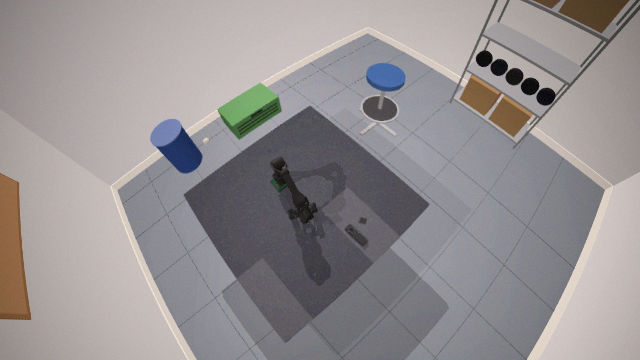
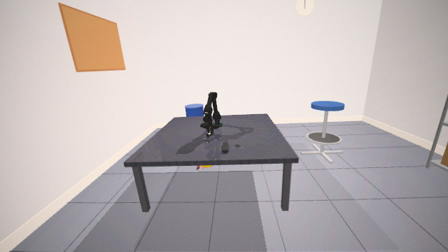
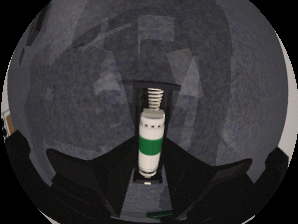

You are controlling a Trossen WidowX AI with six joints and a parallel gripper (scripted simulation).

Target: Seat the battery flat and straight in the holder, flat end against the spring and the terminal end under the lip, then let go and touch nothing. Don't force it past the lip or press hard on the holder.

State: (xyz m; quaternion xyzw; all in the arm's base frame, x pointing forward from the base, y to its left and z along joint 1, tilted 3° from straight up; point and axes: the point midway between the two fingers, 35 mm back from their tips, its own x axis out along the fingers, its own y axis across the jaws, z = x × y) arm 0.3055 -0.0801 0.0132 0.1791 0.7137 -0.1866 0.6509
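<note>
My gripper tip is 10 mm below the battery. From my gripper tip the other things lie so: small dark square (320 mm ahead, 240 mm to the left, 10 mm below); black block (350 mm ahead, 130 mm to the left, 10 mm above).
</note>
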